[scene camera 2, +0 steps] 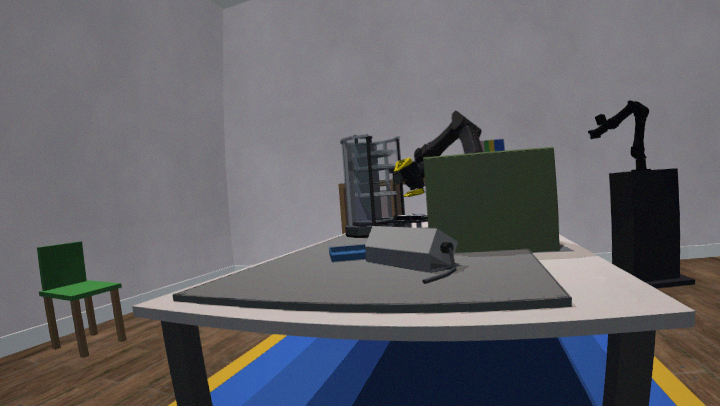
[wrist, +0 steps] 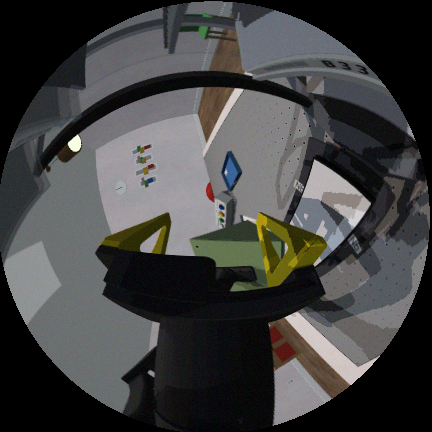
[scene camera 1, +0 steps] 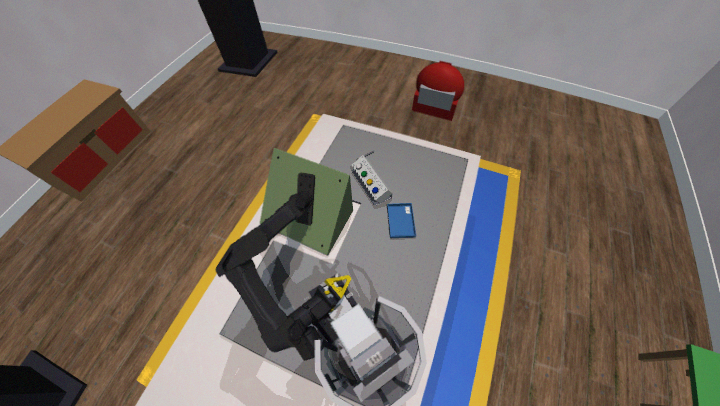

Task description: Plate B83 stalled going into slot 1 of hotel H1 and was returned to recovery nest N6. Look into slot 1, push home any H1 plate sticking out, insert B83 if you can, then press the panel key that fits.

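Places are measured from the arm's base along level axes (x right, y up, z back), in millimetres.
Pixels of known places: gripper, fingertip midpoint: [scene camera 2: 400, 183] [wrist: 213, 216] [scene camera 1: 345, 282]; arm's base, origin of the base link: [scene camera 2: 484, 193] [wrist: 229, 273] [scene camera 1: 305, 198].
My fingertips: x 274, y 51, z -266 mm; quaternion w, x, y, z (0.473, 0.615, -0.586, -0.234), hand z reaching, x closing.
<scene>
Ahead of a thing's pixels: the offset from my fingertips to its top centre. "spot": to the spot under its first point.
My gripper [scene camera 1: 338, 285] [scene camera 2: 407, 178] [wrist: 213, 216] is open, with no object between its yellow fingers, beside hotel H1 @[dy +217, dx +177, dz -128 mm] [scene camera 1: 373, 359] [scene camera 2: 371, 181]. The hotel is a tall rack with several levels and a clear curved guard. In the wrist view, a grey edge labelled B33 [wrist: 345, 66] shows at the upper right; the inside of slot 1 cannot be made out. Nest N6 @[spot: dy -130, dx +73, dz -39 mm] [wrist: 332, 152] is a dark frame with a pale middle. I cannot tell where plate B83 is. The grey key panel @[dy -106, dx -509, dz +68 mm] [scene camera 1: 370, 180] [scene camera 2: 403, 244] [wrist: 224, 209] has white, green, amber and blue keys.
A blue tray @[dy -172, dx -363, dz -107 mm] [scene camera 1: 401, 220] [scene camera 2: 346, 253] [wrist: 230, 170] lies near the panel. The green wedge-shaped block [scene camera 1: 330, 196] [scene camera 2: 491, 201] [wrist: 220, 250] bears the arm's mount. The hotel's curved dark bar @[spot: dy -15, dx +64, dz -111 mm] [wrist: 210, 80] crosses the upper wrist view.
</scene>
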